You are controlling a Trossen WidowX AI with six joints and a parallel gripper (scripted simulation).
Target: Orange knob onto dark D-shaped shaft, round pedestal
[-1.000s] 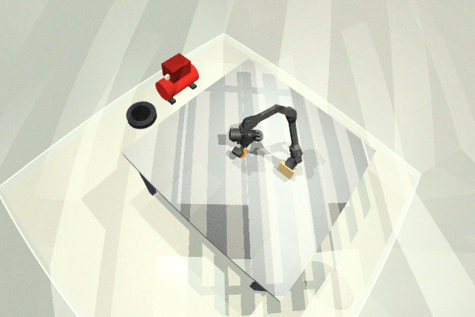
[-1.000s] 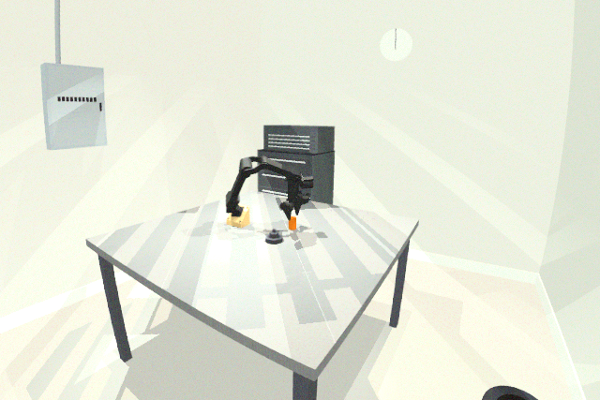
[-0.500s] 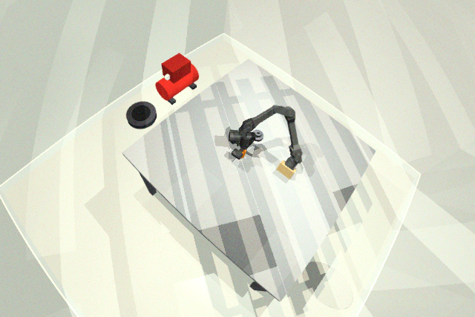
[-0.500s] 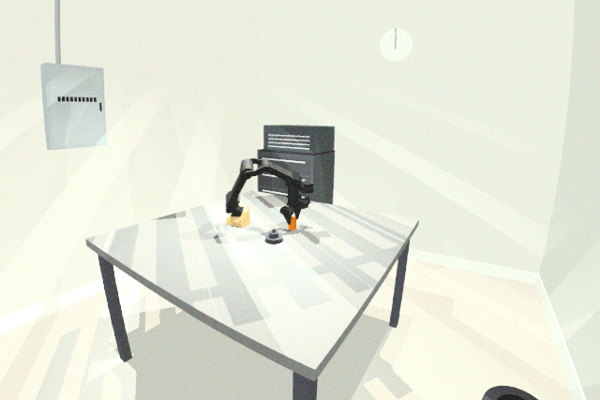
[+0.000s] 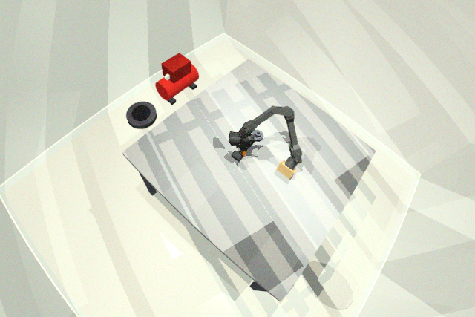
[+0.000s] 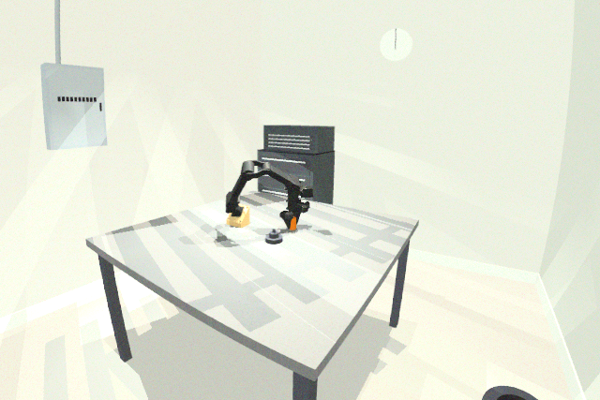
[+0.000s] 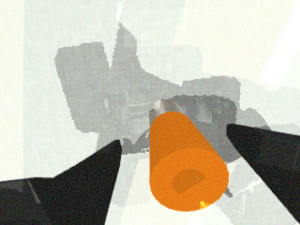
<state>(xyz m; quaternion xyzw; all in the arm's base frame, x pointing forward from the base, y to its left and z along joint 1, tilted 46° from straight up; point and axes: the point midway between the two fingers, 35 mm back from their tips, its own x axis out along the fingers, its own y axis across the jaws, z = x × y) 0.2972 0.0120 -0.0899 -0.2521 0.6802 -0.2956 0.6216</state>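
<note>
My gripper tip is now 20 mm below the orange knob. Also, from my gripper tip: pedestal (10 mm behind, 190 mm to the right, 20 mm above).
</note>
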